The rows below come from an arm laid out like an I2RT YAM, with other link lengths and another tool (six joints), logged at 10 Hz.
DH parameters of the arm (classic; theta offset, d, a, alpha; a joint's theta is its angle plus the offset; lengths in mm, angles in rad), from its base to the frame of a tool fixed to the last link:
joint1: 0 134.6 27.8 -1.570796
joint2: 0 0 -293 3.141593
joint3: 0.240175 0 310.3 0
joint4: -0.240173 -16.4 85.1 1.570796
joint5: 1.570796 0.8 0 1.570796
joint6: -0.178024 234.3 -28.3 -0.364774
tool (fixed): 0 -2.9 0 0
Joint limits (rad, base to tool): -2.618..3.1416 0..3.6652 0..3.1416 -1.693..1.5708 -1.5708..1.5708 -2.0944..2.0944
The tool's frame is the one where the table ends.
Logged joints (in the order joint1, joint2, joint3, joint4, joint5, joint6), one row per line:
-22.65, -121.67, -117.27, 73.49, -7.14, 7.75
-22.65, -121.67, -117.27, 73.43, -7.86, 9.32
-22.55, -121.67, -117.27, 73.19, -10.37, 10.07
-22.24, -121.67, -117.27, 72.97, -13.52, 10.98
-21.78, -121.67, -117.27, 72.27, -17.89, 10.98
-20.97, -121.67, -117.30, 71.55, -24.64, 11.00
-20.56, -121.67, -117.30, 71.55, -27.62, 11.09
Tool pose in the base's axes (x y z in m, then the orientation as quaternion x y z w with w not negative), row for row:
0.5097, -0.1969, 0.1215, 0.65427, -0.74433, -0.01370, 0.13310
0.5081, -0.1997, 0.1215, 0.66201, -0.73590, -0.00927, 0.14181
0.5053, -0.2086, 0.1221, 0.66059, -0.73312, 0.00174, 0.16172
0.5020, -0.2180, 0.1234, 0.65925, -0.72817, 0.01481, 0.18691
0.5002, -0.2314, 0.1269, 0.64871, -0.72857, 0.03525, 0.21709
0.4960, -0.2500, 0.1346, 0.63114, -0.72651, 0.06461, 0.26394
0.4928, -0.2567, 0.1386, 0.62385, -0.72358, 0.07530, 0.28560
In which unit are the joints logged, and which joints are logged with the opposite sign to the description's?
The joints are logged in degrees. Opposite sign: joint2, joint3, joint4, joint5, joint6.
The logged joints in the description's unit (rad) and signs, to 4 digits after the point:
-0.3953, 2.1235, 2.0467, -1.2826, 0.1246, -0.1353
-0.3953, 2.1235, 2.0467, -1.2816, 0.1372, -0.1627
-0.3936, 2.1235, 2.0467, -1.2774, 0.1810, -0.1758
-0.3882, 2.1235, 2.0467, -1.2736, 0.2360, -0.1916
-0.3801, 2.1235, 2.0467, -1.2613, 0.3122, -0.1916
-0.3660, 2.1235, 2.0473, -1.2488, 0.4300, -0.1920
-0.3588, 2.1235, 2.0473, -1.2488, 0.4821, -0.1936

